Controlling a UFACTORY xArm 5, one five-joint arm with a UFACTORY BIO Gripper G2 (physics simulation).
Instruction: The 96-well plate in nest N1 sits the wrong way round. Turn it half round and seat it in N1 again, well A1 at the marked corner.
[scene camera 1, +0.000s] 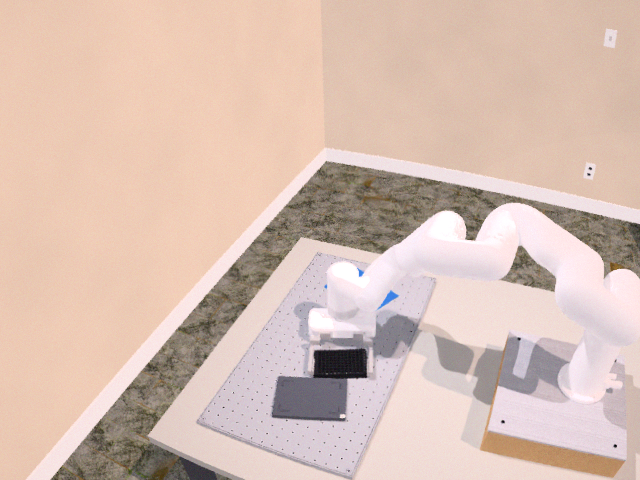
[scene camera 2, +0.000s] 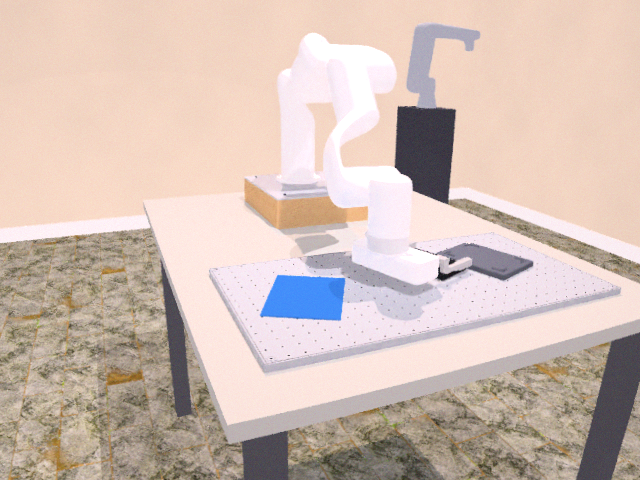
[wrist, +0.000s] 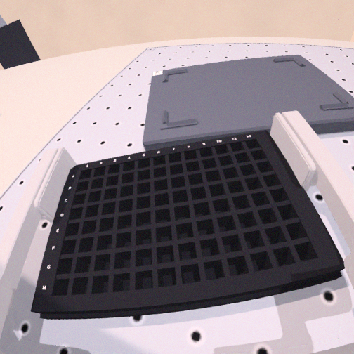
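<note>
The black 96-well plate lies flat on the perforated board, outside the nest and beside one long edge of it. In the wrist view its row letters run down the left and its column numbers along the top, so A1 is at the upper left. My gripper is shut on the plate, one finger against each short end. The dark grey nest holds no plate between its corner brackets. Its white corner mark is at the far left in the wrist view.
The perforated board lies on the table. A blue square lies on the board on the other side of my gripper from the nest. The arm's base stands on a wooden block.
</note>
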